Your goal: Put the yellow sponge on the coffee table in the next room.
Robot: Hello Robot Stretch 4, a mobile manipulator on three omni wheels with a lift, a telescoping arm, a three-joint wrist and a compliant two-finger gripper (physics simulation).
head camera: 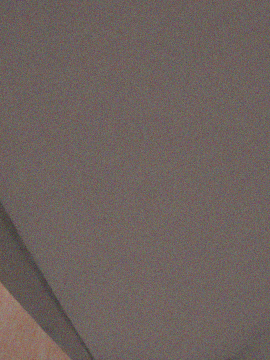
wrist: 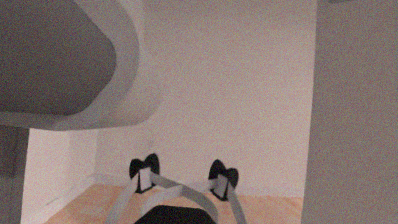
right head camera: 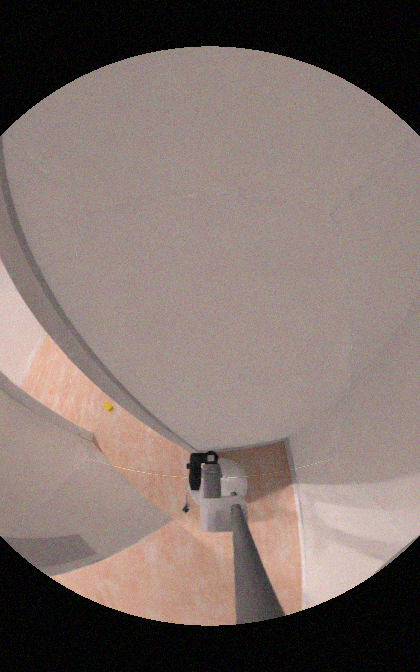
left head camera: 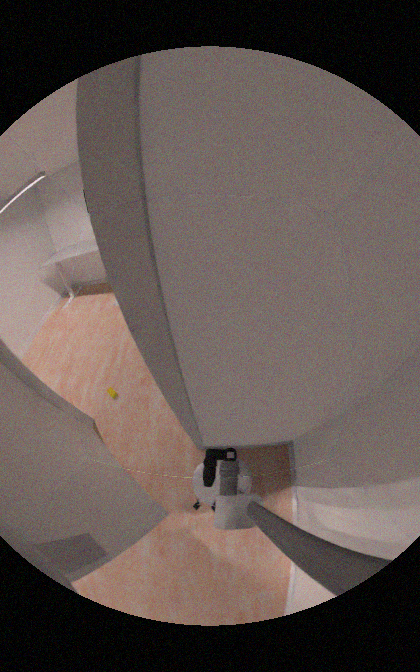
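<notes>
A small yellow sponge lies on the wooden floor, left of the robot, beyond the gap between two grey wall-like panels. It does not show in the wrist view. My gripper is open, with its two black fingertips apart and no object between them. In the left head view the gripper is small, beside the base and well away from the sponge. In the right head view one fingertip shows and the rest is hidden. A coffee table cannot be made out in these views.
A large grey wall stands close in front. A grey panel stands at the left. A white table is at the far left. A pale wall is close on the right.
</notes>
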